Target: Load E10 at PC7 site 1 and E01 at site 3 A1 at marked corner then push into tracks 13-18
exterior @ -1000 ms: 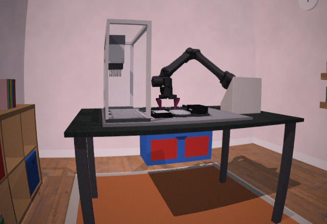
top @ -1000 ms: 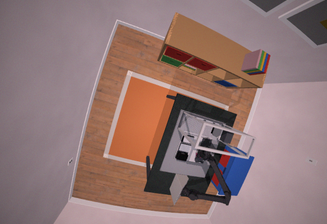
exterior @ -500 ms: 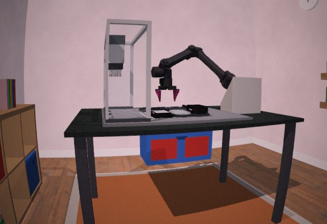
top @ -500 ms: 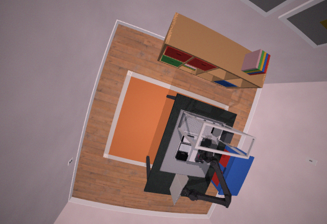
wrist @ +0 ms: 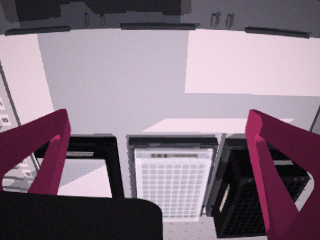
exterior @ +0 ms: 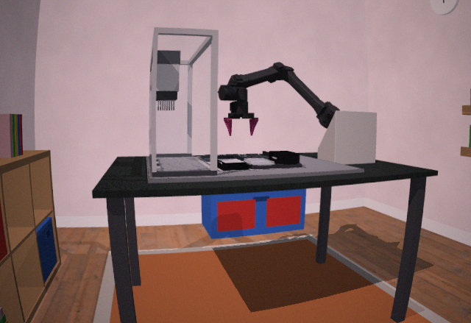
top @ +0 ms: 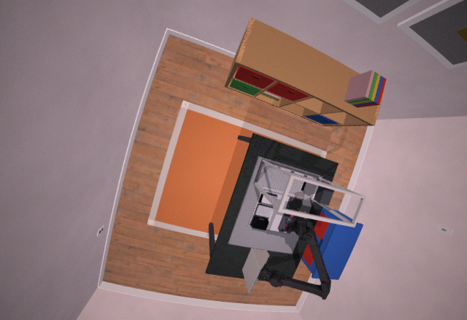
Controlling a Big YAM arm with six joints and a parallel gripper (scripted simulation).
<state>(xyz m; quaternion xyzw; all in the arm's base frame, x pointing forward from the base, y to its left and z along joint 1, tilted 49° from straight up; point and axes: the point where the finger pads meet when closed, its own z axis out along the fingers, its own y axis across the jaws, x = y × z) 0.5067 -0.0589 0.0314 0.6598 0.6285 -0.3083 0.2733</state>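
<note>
The white 96-well plate E01 lies 1 cm behind my hand, 18 cm to the left of it and 10 cm below it. Round my hand: 384-well plate E10 (10 cm ahead, 17 cm to the left, 10 cm below); plate carrier PC7 (9 cm to the right, 11 cm below); dark nest (10 cm ahead, 17 cm to the left, 12 cm below).
</note>
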